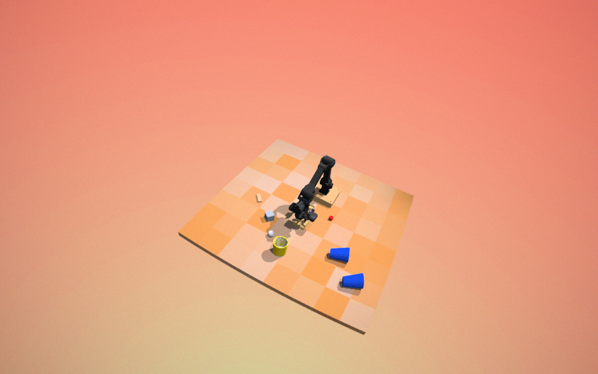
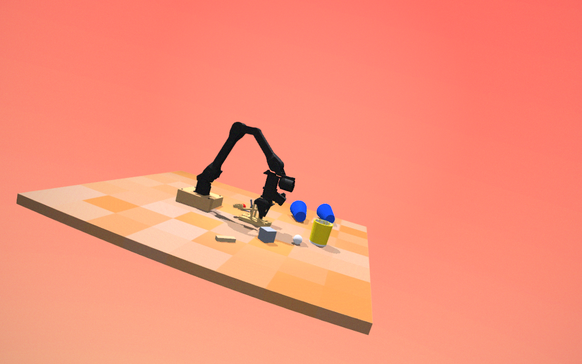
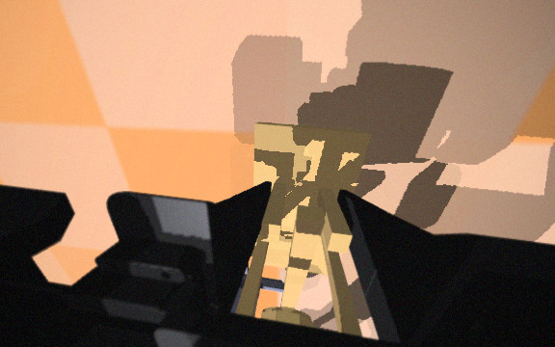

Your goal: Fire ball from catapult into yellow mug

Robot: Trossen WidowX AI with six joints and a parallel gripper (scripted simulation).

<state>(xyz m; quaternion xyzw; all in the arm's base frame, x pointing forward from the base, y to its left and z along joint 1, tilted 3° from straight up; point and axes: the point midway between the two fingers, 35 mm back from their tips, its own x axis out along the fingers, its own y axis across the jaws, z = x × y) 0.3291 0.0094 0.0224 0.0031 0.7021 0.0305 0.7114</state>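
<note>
Now: gripper tip 50 mm past the catapult frame and 50 mm below it. Also, from my gripper tip: wooden catapult 70 mm behind, 20 mm to the left, 20 mm above; red ball 160 mm behind, 140 mm to the left, 20 mm below; grey cube 100 mm ahead, 190 mm to the right, 10 mm below.
</note>
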